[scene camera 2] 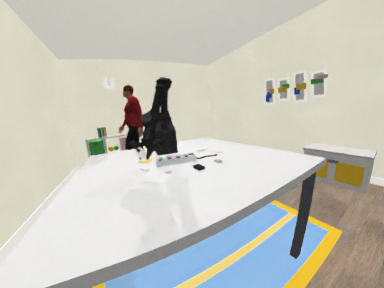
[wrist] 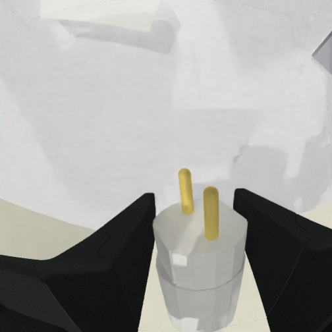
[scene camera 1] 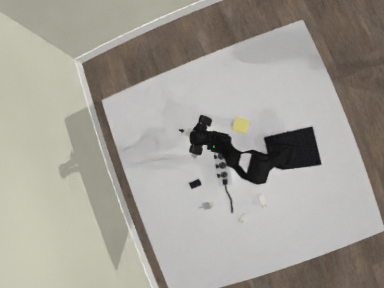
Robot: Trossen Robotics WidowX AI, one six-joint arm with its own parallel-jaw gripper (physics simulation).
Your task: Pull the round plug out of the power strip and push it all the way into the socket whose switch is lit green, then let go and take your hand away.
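Places are measured from the arm's base along level axes (x ahead, y left, z up), in centimetres.
Pixels of known places: gripper, fingertip midpoint: [scene camera 2: 143,159]; arm's base, link origin: [scene camera 2: 164,127] [scene camera 1: 289,151].
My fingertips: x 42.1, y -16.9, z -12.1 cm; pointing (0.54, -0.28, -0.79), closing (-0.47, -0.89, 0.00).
For each thing: its top centre in the pictures, then the offset to it from my fingertips.
- round plug, top centre: [scene camera 1: 188,131] [scene camera 2: 141,146] dx +1.0, dy -0.3, dz +6.9 cm
- power strip, top centre: [scene camera 1: 222,163] [scene camera 2: 175,156] dx -12.6, dy +18.2, dz -4.0 cm
- yellow block, top centre: [scene camera 1: 241,125] [scene camera 2: 145,159] dx -26.6, dy -0.3, dz -7.1 cm
- black block, top centre: [scene camera 2: 198,165] [scene camera 1: 195,184] dx +3.9, dy +27.4, dz -6.7 cm
- grey plug, top centre: [scene camera 1: 208,205] [scene camera 2: 216,159] dx -1.2, dy +40.6, dz -6.9 cm
The round plug [scene camera 1: 187,132] [scene camera 2: 141,153] [wrist: 200,265] is white with faceted sides. Two gold pins point out past the fingertips in the wrist view. My gripper [wrist: 194,199] is shut on it, one black finger on each side, and holds it above the table, off the power strip [scene camera 1: 223,170] [scene camera 2: 176,160]. The strip is pale grey with dark round sockets. Its green lit switch [scene camera 1: 214,147] [scene camera 2: 161,159] is at the end nearest the gripper. The arm covers part of that end in scene camera 1, and the lit socket cannot be made out clearly.
A yellow block [scene camera 1: 241,125] [scene camera 2: 145,161] lies beyond the strip's green end. A black block [scene camera 1: 195,184] [scene camera 2: 199,167] and a grey plug [scene camera 1: 206,205] [scene camera 2: 218,161] lie beside the strip. Its black cord [scene camera 1: 230,200] trails off. Two white plugs [scene camera 1: 262,200] [scene camera 1: 242,218] lie past the cord.
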